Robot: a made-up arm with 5 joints.
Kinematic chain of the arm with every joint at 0, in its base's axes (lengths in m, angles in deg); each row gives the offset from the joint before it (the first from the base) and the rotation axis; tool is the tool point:
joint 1: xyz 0 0 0.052 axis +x
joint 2: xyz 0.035 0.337 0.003 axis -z
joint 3: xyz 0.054 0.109 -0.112 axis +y
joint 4: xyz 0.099 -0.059 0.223 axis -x
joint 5: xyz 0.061 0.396 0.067 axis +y
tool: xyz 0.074 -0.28 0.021
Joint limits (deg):
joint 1: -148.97..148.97
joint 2: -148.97..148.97
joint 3: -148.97..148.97
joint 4: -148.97..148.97
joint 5: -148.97..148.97
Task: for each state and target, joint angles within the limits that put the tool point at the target. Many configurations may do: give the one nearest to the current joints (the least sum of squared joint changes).
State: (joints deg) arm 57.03 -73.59 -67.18 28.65 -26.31
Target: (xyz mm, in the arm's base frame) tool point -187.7 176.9 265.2
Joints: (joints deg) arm 16.41 -84.62 -78.42 41.48 -20.77
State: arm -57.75 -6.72 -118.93 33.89 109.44
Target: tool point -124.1 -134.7 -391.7
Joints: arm -95.23 -5.44 -131.67 41.21 116.90
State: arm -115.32 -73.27 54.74 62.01 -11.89
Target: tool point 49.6 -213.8 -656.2
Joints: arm -94.89 -57.76 45.21 61.75 -10.53
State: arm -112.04 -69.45 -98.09 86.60 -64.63
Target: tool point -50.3 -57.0 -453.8
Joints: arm -107.10 -42.92 -64.46 96.21 -58.26
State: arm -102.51 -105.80 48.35 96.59 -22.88
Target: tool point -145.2 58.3 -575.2
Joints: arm -69.85 -95.89 36.00 95.98 -21.90
